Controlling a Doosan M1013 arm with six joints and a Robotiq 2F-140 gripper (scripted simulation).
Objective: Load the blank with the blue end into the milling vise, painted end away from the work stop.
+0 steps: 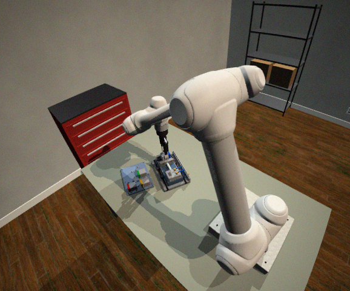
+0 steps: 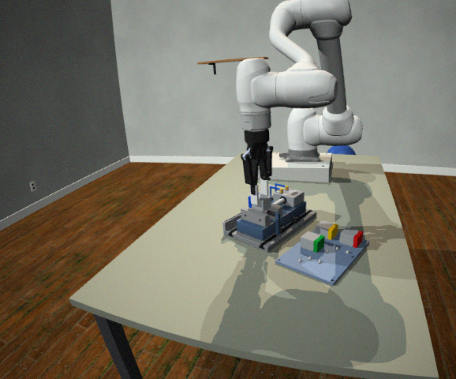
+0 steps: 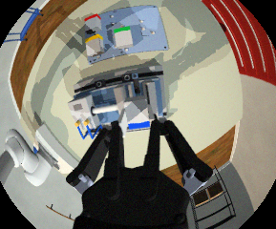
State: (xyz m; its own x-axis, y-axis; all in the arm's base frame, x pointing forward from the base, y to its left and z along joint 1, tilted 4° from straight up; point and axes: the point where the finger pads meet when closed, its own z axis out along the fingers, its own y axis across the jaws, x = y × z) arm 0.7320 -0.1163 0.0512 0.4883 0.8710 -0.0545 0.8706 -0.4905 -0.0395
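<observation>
Right now the blue-ended blank is 3 cm below my hand. From my hand the other things lie so: green-ended blank: 9 cm ahead, 18 cm to the left, 12 cm below; yellow-ended blank: 1 cm ahead, 22 cm to the left, 12 cm below; infeed plate: 11 cm ahead, 22 cm to the left, 14 cm below.
</observation>
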